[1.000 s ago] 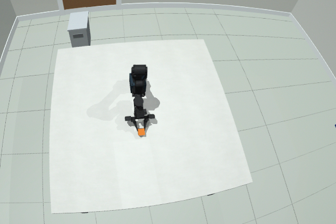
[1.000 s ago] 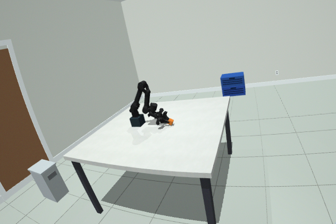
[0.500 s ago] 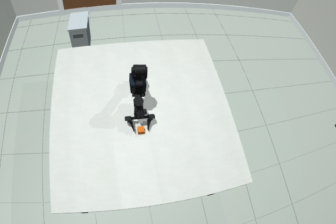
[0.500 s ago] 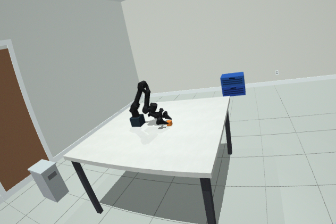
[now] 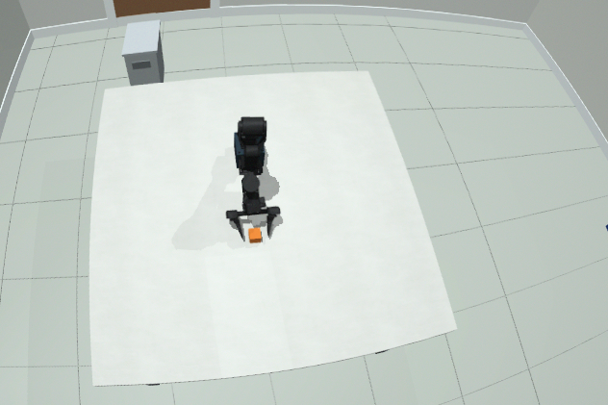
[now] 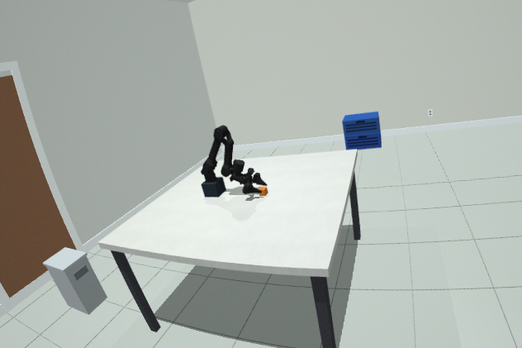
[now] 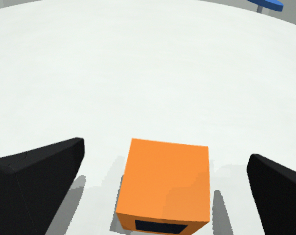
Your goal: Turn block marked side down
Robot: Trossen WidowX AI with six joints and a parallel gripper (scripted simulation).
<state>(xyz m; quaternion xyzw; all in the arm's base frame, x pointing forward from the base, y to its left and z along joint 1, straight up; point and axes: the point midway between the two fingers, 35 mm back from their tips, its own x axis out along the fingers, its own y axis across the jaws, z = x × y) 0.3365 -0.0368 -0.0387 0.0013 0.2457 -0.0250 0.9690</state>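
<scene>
Now: the orange block 20 mm behind my gripper tip and 20 mm below it.
</scene>
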